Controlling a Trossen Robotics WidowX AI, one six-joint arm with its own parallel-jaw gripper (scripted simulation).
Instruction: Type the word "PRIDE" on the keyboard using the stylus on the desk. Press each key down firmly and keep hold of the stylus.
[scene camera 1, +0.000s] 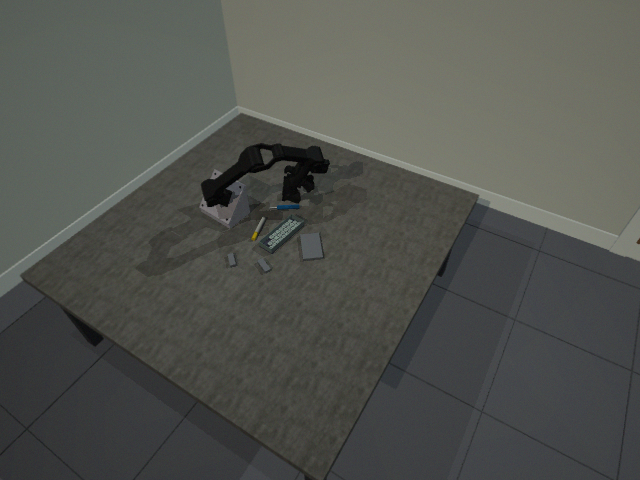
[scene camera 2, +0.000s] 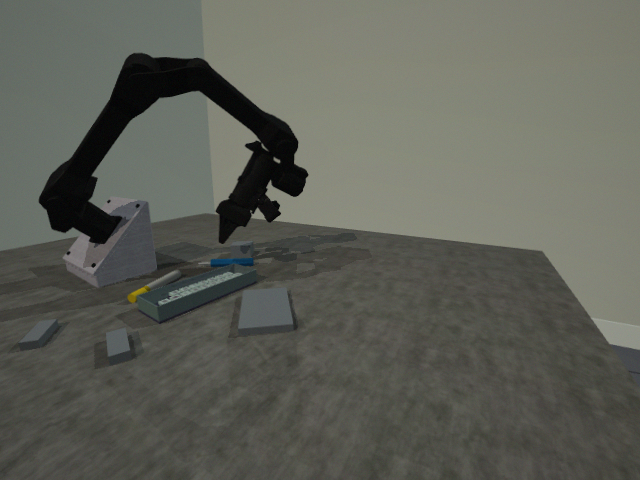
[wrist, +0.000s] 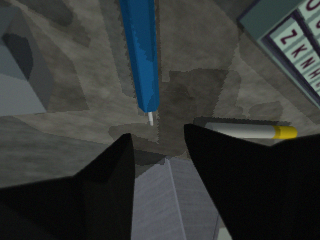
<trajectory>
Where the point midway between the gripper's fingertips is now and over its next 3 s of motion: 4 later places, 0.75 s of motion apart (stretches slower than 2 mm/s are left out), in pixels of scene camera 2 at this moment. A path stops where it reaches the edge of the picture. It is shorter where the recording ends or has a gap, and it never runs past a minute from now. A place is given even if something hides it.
My gripper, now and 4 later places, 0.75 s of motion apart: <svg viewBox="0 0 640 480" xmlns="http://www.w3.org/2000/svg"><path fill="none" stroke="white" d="M222 241L223 248L224 255L224 262L215 246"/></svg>
</trajectory>
